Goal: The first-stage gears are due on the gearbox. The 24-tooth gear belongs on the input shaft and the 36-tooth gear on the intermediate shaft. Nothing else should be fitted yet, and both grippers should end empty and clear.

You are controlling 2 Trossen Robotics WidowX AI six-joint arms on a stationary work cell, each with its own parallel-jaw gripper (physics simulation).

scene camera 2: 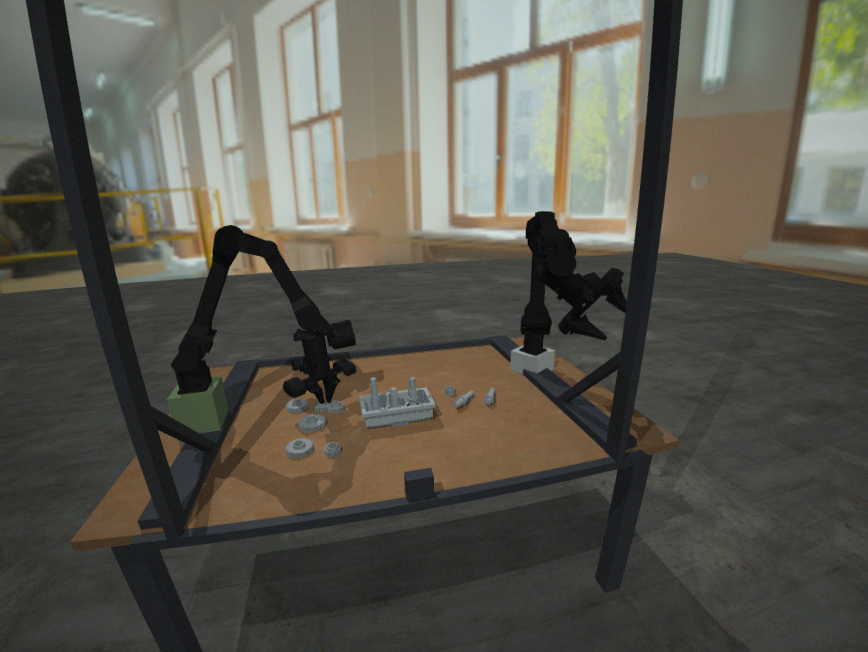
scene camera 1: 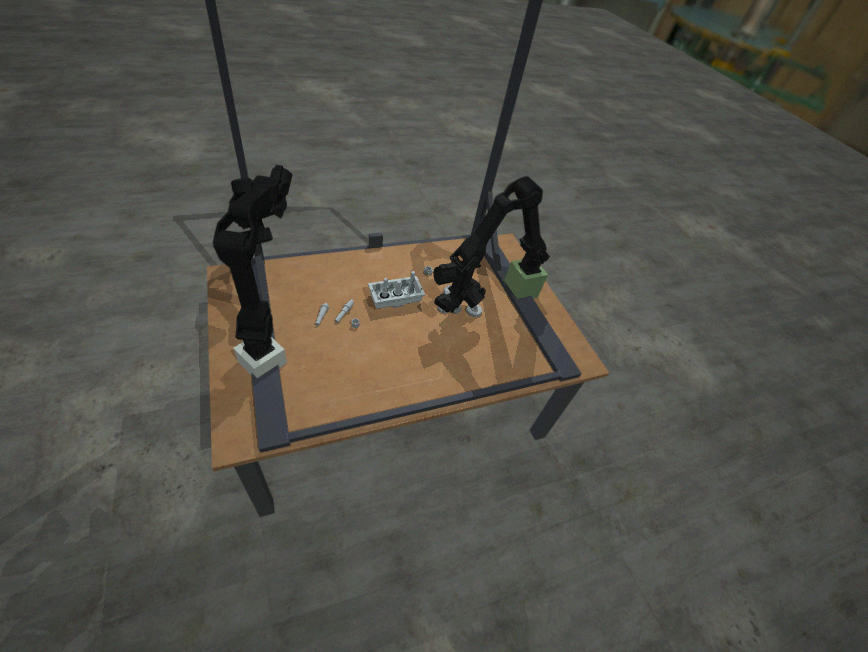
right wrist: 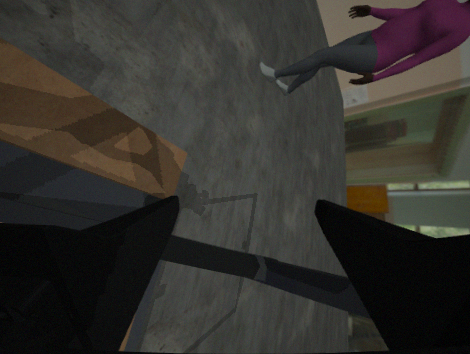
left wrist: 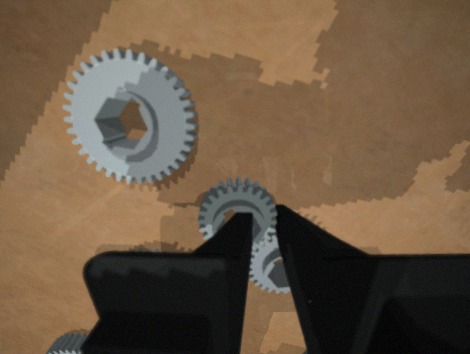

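Where they show: left gripper, fingertip midpoint: [scene camera 2: 326, 405] [scene camera 1: 452, 311] [left wrist: 263, 212]; right gripper, fingertip midpoint: [scene camera 2: 619, 327] [right wrist: 248, 204]; left arm's base, link origin: [scene camera 2: 195, 387] [scene camera 1: 529, 267]; right arm's base, link origin: [scene camera 2: 533, 350] [scene camera 1: 259, 348].
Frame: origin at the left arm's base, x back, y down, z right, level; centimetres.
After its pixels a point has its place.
The pale grey gearbox housing [scene camera 1: 397, 302] @[x -48.4, y 9.2, z 4.3 cm] [scene camera 2: 398, 416] @[x -47.0, y 9.0, z 12.4 cm] stands mid-table with three upright shafts; which is which I cannot tell. My left gripper [scene camera 2: 324, 402] @[x -30.1, y 11.3, z -3.0 cm] [left wrist: 263, 212] @[x -30.1, y 11.3, z -3.0 cm] is down at the table, shut on a small gear [left wrist: 237, 192] @[x -28.2, y 10.4, z -3.8 cm] near its rim. A second small gear [left wrist: 261, 272] @[x -31.6, y 10.5, z 0.2 cm] lies against it, partly hidden by a finger. A large gear [left wrist: 82, 110] @[x -20.5, y 10.5, z -4.4 cm] lies flat at upper left in the left wrist view. Tooth counts are too small to read reliably. My right gripper [scene camera 2: 615, 324] @[x -93.3, y -13.8, z 30.4 cm] [right wrist: 248, 204] @[x -93.3, y -13.8, z 30.4 cm] is open and empty, raised far from the gearbox.
Other gears [scene camera 2: 312, 422] @[x -26.6, y 10.3, z 6.8 cm] [scene camera 2: 299, 448] @[x -23.7, y 10.4, z 16.8 cm] [scene camera 2: 331, 449] @[x -30.6, y 10.0, z 19.8 cm] [scene camera 2: 296, 405] @[x -22.4, y 10.3, z -3.4 cm] lie near the left arm. Two loose shafts [scene camera 1: 321, 313] @[x -74.0, y 9.8, z 6.6 cm] [scene camera 1: 343, 310] @[x -66.8, y 9.9, z 6.1 cm] and a small ring-like part [scene camera 1: 355, 322] @[x -64.2, y 11.4, z 1.2 cm] [scene camera 2: 449, 390] @[x -63.9, y 10.1, z 1.5 cm] lie beyond the housing. A dark frame edges the table, with a dark block [scene camera 2: 418, 484] @[x -45.1, y 7.6, z 38.8 cm] on one rail.
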